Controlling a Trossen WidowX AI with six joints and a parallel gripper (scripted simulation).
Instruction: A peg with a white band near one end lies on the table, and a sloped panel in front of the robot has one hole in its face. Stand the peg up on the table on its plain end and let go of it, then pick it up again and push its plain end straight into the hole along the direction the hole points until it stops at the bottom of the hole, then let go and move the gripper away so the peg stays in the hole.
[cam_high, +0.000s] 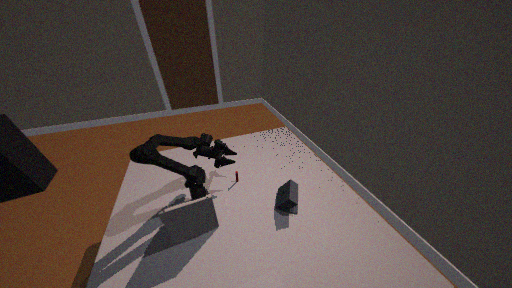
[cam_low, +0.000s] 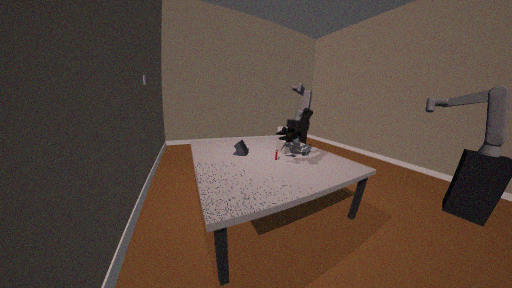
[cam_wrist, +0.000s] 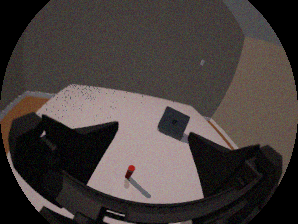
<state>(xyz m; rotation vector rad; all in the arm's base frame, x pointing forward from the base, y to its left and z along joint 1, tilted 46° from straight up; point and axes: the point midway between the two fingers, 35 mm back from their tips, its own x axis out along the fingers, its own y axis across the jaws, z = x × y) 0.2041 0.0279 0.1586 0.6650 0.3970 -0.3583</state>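
Right now the red peg is 1 cm to the left of my gripper tip and 14 cm below it. Also, from my gripper tip: sloped panel: 18 cm ahead, 25 cm to the right, 15 cm below.
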